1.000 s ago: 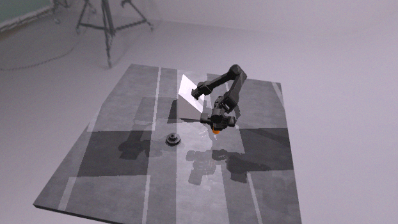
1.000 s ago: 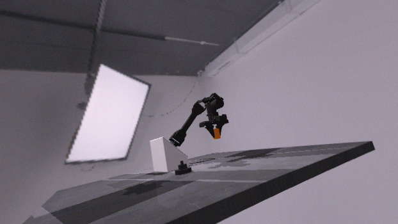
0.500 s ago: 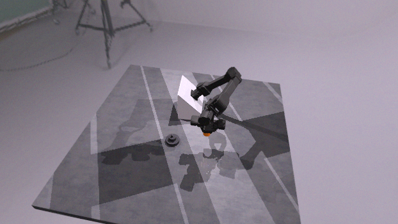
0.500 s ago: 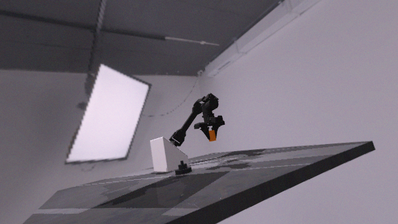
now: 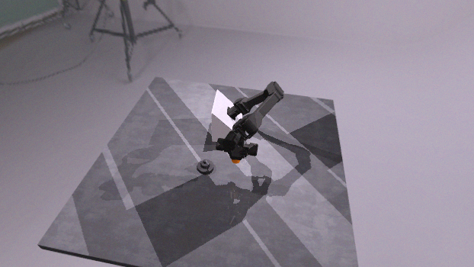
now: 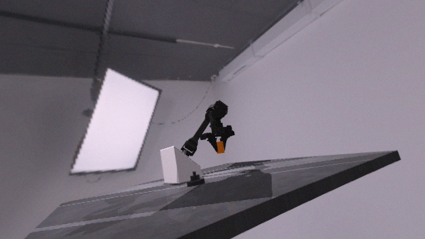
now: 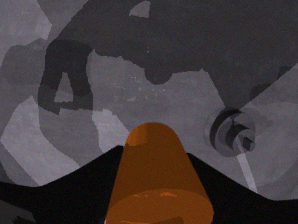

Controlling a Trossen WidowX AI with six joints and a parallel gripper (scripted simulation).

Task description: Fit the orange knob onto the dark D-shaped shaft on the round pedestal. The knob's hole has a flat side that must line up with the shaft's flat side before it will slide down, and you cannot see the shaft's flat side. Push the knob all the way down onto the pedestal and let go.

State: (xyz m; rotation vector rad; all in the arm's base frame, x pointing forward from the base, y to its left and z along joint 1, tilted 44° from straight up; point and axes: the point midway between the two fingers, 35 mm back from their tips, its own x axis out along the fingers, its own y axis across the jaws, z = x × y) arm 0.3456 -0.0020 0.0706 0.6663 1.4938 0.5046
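Right now my gripper tip is 16 cm to the left of the dark pedestal, 10 cm above it and 4 cm past it. The rest, counted from my gripper tip: orange knob: 2 cm above.
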